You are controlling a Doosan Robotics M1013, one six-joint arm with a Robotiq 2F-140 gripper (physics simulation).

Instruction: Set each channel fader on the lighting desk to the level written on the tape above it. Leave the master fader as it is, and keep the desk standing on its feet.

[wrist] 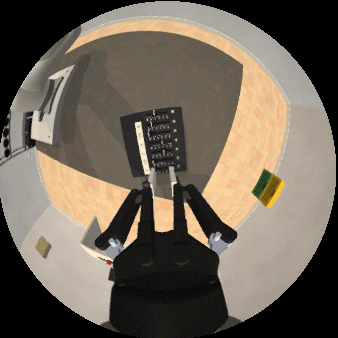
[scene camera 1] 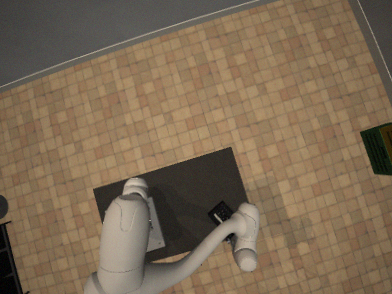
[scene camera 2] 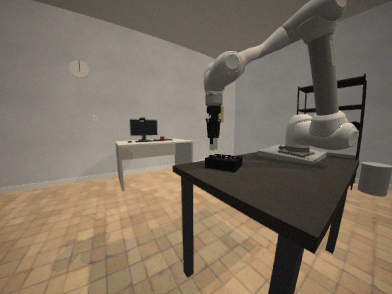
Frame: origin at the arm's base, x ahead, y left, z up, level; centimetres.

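Seen in the pictures: gripper, between the fingertips: point(wrist: 161, 172) point(scene camera 2: 213, 149); arm's base, origin of its link: point(scene camera 2: 295, 153).
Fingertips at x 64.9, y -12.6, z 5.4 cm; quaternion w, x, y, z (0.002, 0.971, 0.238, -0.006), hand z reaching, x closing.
Offsets run from my fingertips to a thing's top centre. "spot": to the spot under its first point. Level surfaces: height alone.
The black lighting desk @[dx -4.0, dy +4.6, dz -2.4 cm] point(scene camera 1: 223, 208) point(scene camera 2: 223, 163) point(wrist: 130, 150) stands flat on the dark table @[dz -9.2 cm] point(scene camera 1: 200, 172) point(scene camera 2: 280, 185) point(wrist: 165, 65). The white tape strip @[spot: dx -6.0, dy +2.4, dz -3.7 cm] point(wrist: 142, 148) runs along its left side in the wrist view; the writing is too blurred to read. Fader rows lie to its right, the master fader @[dx -6.7, dy +11.1, dz -2.4 cm] point(wrist: 154, 113) at the top; exact levels cannot be told. My gripper point(scene camera 2: 213, 147) point(wrist: 161, 172) is open by a small gap, empty, with pale fingertips pointing down. The fingertips overlap the desk's lowest fader row in the wrist view, and show above the desk in scene camera 2. The arm hides them in scene camera 1.
The arm's pale base plate point(scene camera 1: 157, 235) point(scene camera 2: 310, 156) point(wrist: 52, 120) sits on the same table. The desk lies near a table edge. Away from the table are a white desk with a monitor point(scene camera 2: 143, 127), a black shelf rack point(scene camera 2: 364, 100), a grey bin point(scene camera 2: 375, 180) and a green-yellow box point(wrist: 268, 188).
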